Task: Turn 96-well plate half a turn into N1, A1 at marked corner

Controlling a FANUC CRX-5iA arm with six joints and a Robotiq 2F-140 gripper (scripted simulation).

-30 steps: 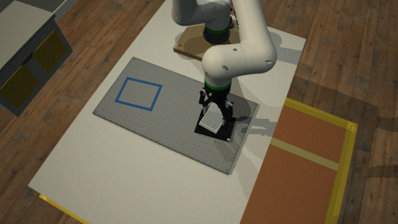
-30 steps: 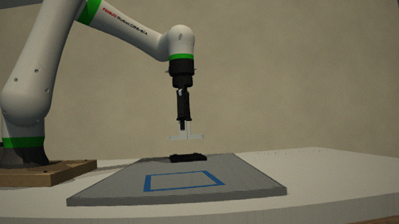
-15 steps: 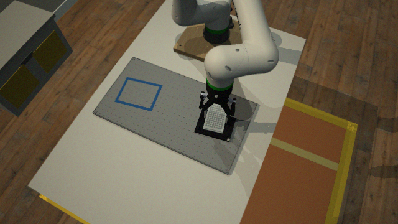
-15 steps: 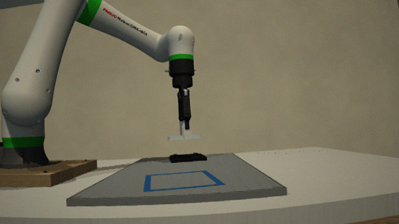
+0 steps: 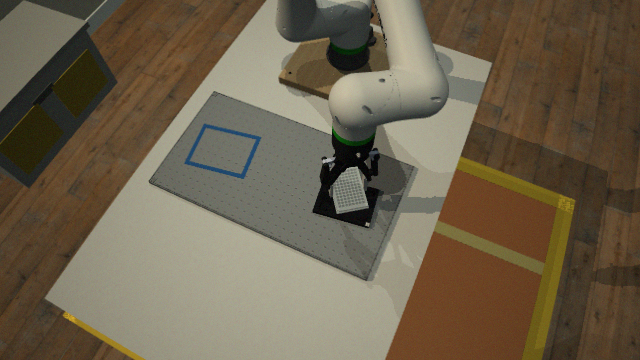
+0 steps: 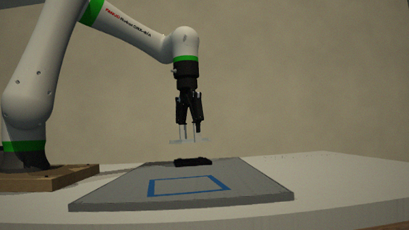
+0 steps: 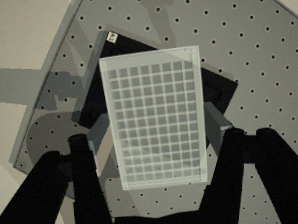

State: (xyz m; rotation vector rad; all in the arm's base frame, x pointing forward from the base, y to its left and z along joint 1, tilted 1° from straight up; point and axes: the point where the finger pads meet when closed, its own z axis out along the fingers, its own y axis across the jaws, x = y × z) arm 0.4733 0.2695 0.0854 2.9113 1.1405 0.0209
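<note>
Now: the 96-well plate 2 cm below my hand. Round my hand: A1 mark: 9 cm to the left, 9 cm below, 3 cm ahead.
</note>
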